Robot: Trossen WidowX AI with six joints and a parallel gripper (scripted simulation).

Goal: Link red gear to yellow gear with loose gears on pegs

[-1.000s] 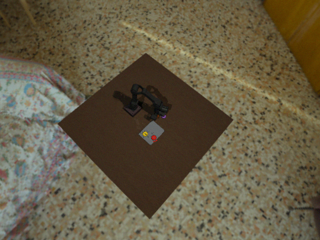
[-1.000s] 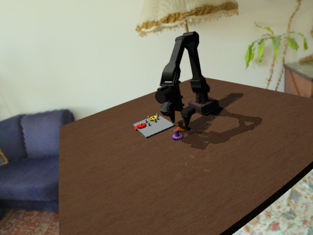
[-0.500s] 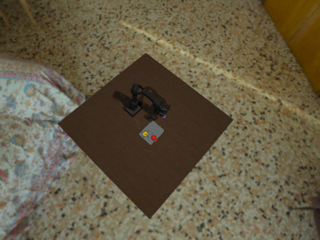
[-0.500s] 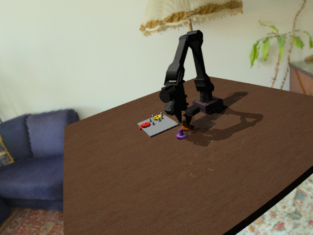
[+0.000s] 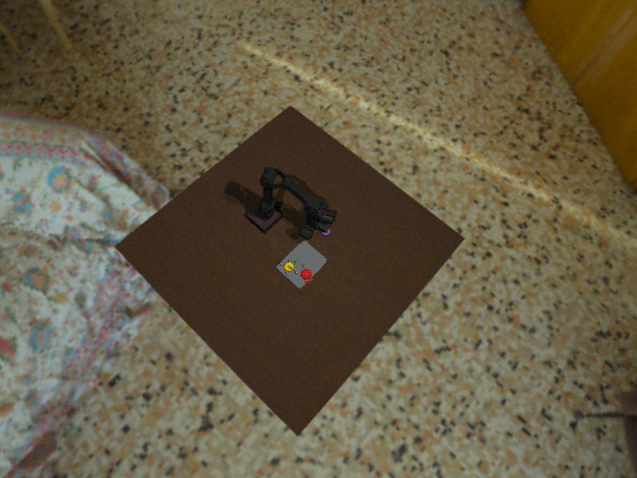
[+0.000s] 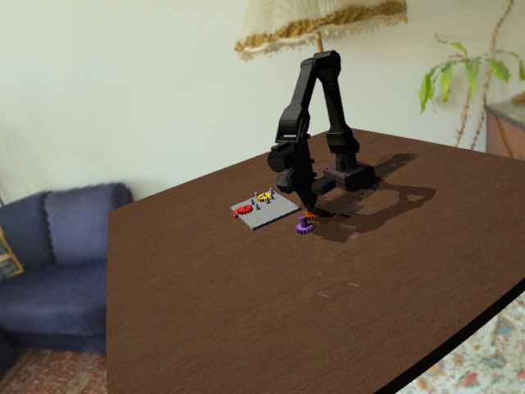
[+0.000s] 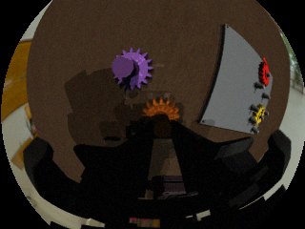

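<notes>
My gripper tip is now 130 mm short of the red gear, 210 mm to the left of it and 10 mm above it. From my gripper tip the other things lie so: orange gear 10 mm below; then purple gear 60 mm ahead, 40 mm to the left, 10 mm below; then yellow gear 30 mm ahead, 230 mm to the right, 10 mm below.
</notes>
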